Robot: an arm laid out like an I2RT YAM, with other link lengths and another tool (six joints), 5 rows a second.
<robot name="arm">
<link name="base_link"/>
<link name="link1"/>
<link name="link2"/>
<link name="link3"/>
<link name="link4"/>
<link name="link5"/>
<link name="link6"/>
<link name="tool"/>
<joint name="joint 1" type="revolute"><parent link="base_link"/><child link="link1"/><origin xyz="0 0 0.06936"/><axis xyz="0 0 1"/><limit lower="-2.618" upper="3.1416"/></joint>
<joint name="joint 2" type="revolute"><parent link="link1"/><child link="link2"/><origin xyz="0.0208 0.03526 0.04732"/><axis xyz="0 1 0"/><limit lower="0" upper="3.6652"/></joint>
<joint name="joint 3" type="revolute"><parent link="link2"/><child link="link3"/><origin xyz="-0.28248 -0.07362 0"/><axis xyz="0 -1 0"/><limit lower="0" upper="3.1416"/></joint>
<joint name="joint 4" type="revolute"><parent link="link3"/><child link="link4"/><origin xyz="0.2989 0.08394 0.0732"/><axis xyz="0 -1 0"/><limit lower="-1.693" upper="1.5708"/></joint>
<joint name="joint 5" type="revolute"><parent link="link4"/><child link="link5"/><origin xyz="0.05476 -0.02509 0.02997"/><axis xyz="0 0 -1"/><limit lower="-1.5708" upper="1.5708"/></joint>
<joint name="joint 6" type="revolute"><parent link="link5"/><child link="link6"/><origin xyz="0.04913 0 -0.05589"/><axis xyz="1 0 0"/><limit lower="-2.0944" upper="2.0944"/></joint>
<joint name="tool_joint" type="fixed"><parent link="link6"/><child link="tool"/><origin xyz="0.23 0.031 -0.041" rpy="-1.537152 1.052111 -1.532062"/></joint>
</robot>
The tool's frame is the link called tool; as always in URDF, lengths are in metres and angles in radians.
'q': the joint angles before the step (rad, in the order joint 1, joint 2, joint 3, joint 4, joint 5, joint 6). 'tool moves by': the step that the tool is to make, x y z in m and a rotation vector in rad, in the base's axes. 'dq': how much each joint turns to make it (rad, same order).
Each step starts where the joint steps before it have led.
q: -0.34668 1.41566 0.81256 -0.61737 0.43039 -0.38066
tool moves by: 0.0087 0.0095 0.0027 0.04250 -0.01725 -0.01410
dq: 0.00164 0.01514 0.03744 -0.03370 -0.03782 0.03306
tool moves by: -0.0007 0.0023 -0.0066 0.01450 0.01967 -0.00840
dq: 0.00143 0.03445 0.01208 -0.00580 -0.00351 0.01249
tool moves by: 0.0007 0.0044 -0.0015 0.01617 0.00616 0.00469
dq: 0.00260 0.00947 0.00835 -0.01090 -0.01318 0.00211
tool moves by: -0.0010 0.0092 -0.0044 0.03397 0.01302 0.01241
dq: 0.00190 0.01229 0.00558 -0.01605 -0.02952 -0.00239
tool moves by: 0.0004 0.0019 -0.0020 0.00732 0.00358 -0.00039
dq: 0.00140 0.00871 0.00289 -0.00115 -0.00502 0.00346
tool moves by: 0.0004 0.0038 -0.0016 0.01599 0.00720 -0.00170
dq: 0.00107 0.01317 0.01050 -0.01150 -0.01156 0.00632
